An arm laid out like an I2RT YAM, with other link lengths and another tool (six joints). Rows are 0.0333 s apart.
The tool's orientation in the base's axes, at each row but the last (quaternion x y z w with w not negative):
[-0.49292, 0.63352, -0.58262, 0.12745]
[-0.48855, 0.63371, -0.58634, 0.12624]
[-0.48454, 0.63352, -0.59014, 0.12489]
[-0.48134, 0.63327, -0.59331, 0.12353]
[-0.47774, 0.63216, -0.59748, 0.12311]
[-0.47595, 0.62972, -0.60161, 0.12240]
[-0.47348, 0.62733, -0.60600, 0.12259]
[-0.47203, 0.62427, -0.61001, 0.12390]
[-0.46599, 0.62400, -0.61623, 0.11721]
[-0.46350, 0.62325, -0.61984, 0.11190]
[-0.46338, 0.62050, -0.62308, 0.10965]
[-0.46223, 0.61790, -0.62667, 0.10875]
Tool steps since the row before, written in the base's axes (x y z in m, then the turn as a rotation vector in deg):
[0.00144, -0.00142, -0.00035, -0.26, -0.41, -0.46]
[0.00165, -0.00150, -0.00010, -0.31, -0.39, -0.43]
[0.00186, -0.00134, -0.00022, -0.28, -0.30, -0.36]
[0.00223, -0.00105, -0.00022, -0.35, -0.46, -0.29]
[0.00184, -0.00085, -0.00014, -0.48, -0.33, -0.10]
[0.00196, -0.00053, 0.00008, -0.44, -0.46, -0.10]
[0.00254, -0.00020, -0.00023, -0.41, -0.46, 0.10]
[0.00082, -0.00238, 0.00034, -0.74, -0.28, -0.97]
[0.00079, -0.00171, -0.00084, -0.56, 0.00, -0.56]
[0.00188, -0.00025, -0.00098, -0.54, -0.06, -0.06]
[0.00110, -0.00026, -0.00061, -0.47, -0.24, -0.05]
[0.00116, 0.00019, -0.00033, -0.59, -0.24, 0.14]
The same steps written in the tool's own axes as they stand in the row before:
[0.00026, -0.00015, 0.00203, 0.25, 0.59, 0.19]
[0.00030, -0.00044, 0.00217, 0.27, 0.58, 0.14]
[0.00000, -0.00045, 0.00226, 0.22, 0.49, 0.08]
[-0.00043, -0.00067, 0.00235, 0.40, 0.49, 0.11]
[-0.00036, -0.00057, 0.00191, 0.45, 0.36, -0.11]
[-0.00058, -0.00086, 0.00174, 0.53, 0.37, 0.00]
[-0.00127, -0.00089, 0.00203, 0.60, 0.18, -0.03]
[0.00148, -0.00021, 0.00206, 0.19, 1.23, -0.14]
[0.00046, 0.00072, 0.00188, 0.06, 0.74, -0.28]
[-0.00127, 0.00008, 0.00171, 0.31, 0.30, -0.33]
[-0.00069, 0.00010, 0.00108, 0.41, 0.30, -0.16]
[-0.00092, -0.00026, 0.00076, 0.56, 0.19, -0.29]

